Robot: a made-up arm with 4 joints. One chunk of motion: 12 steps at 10 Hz.
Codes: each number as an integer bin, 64 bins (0 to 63) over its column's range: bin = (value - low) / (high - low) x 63, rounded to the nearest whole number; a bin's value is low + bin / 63 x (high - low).
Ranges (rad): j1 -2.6..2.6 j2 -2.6..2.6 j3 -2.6..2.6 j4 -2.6..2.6
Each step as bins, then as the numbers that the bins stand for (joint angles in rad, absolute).
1 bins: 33 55 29 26
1 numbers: 0.1238 1.9397 -0.2063 -0.4540
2 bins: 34 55 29 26
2 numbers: 0.2063 1.9397 -0.2063 -0.4540
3 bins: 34 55 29 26
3 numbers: 0.2063 1.9397 -0.2063 -0.4540
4 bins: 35 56 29 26
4 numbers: 0.2889 2.0222 -0.2063 -0.4540
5 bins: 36 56 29 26
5 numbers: 0.3714 2.0222 -0.2063 -0.4540
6 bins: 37 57 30 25
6 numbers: 0.4540 2.1048 -0.1238 -0.5365
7 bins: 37 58 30 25
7 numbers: 0.4540 2.1873 -0.1238 -0.5365
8 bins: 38 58 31 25
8 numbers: 0.5365 2.1873 -0.0413 -0.5365
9 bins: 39 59 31 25
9 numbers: 0.6190 2.2698 -0.0413 -0.5365
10 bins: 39 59 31 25
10 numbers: 0.6190 2.2698 -0.0413 -0.5365
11 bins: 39 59 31 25
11 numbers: 0.6190 2.2698 -0.0413 -0.5365
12 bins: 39 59 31 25
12 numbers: 0.6190 2.2698 -0.0413 -0.5365
